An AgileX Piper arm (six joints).
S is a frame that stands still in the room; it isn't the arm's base.
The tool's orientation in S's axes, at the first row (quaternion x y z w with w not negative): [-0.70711 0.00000 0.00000 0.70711]
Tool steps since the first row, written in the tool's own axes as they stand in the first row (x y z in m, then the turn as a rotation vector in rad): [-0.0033 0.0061 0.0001 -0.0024 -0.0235 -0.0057]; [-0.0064 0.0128 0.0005 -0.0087 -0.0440 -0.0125]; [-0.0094 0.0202 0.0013 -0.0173 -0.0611 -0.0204]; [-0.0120 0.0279 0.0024 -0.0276 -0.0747 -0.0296]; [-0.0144 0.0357 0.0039 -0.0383 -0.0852 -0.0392]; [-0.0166 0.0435 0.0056 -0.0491 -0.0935 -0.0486]
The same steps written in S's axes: [-0.0033 0.0001 -0.0061 -0.0024 -0.0057 0.0235]; [-0.0064 0.0005 -0.0128 -0.0087 -0.0125 0.0440]; [-0.0094 0.0013 -0.0202 -0.0173 -0.0204 0.0611]; [-0.0120 0.0024 -0.0279 -0.0276 -0.0296 0.0747]; [-0.0144 0.0039 -0.0357 -0.0383 -0.0392 0.0852]; [-0.0166 0.0056 -0.0435 -0.0491 -0.0486 0.0935]
